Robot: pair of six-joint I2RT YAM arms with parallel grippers.
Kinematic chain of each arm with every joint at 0, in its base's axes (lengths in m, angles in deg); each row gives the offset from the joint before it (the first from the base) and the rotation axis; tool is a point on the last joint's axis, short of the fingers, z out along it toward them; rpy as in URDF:
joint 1: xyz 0 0 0.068 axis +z
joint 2: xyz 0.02 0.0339 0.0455 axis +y
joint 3: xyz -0.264 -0.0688 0 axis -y
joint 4: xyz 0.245 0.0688 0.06 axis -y
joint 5: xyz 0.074 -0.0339 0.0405 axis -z
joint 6: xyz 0.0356 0 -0.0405 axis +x
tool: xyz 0 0 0 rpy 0 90 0
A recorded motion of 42 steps. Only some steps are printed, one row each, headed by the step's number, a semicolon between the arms.
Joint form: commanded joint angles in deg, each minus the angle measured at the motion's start. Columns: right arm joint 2, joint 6, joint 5, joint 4, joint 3, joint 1; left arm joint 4, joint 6, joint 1, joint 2, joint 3, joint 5.
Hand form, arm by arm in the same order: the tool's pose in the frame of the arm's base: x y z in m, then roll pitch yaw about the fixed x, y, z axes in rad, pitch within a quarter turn. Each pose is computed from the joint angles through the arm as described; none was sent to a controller.
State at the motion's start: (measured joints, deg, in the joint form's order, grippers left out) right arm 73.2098 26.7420 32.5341 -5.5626 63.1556 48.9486; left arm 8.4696 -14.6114 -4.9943 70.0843 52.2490 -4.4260
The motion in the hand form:
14: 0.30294 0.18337 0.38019 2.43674 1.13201 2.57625; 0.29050 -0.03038 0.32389 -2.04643 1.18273 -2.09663
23: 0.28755 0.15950 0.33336 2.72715 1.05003 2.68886; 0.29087 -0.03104 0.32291 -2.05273 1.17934 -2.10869
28: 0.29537 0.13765 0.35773 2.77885 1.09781 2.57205; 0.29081 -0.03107 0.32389 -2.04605 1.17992 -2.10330
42: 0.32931 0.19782 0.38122 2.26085 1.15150 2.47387; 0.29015 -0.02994 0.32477 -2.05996 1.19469 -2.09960
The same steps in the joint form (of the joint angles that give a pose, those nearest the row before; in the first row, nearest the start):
14: 13.39 -2.22 -11.36 -10.19 18.89 -15.68; -0.20 -5.62 -1.16 0.60 0.18 2.93
23: 9.33 1.51 -5.33 -14.25 8.40 -17.09; -0.22 -5.69 -1.24 0.73 0.14 3.22
28: 9.53 1.97 1.33 -19.62 13.91 -20.47; -0.25 -5.72 -1.24 0.69 0.27 3.27
42: 18.96 -3.00 -15.33 -3.98 22.82 -16.38; -0.38 -4.99 -1.16 0.50 0.30 2.26

